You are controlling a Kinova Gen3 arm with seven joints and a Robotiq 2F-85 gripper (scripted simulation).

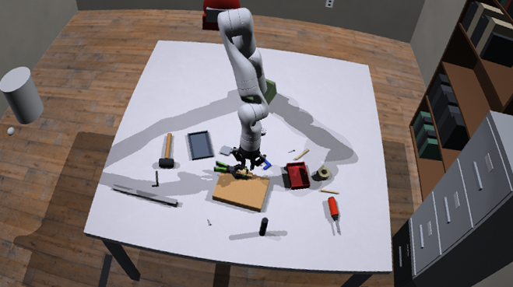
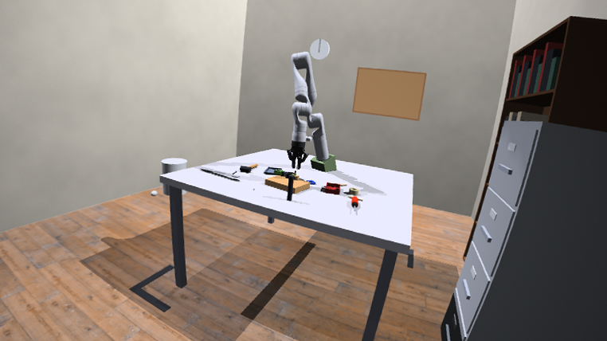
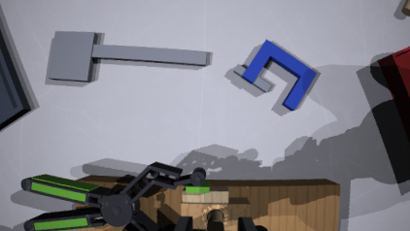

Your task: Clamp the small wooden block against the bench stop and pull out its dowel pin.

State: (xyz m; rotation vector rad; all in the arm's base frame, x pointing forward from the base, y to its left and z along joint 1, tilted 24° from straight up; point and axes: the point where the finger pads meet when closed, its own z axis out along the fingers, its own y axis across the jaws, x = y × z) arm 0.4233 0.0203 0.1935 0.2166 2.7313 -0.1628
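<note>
My gripper is now 5 cm above the round dowel pin. The rest, counted from my hand: grey t-shaped tool (13 cm behind, 7 cm to the right, 10 cm below); wooden bench board (5 cm ahead, 2 cm to the right, 9 cm below); wooden block (7 cm below).
</note>
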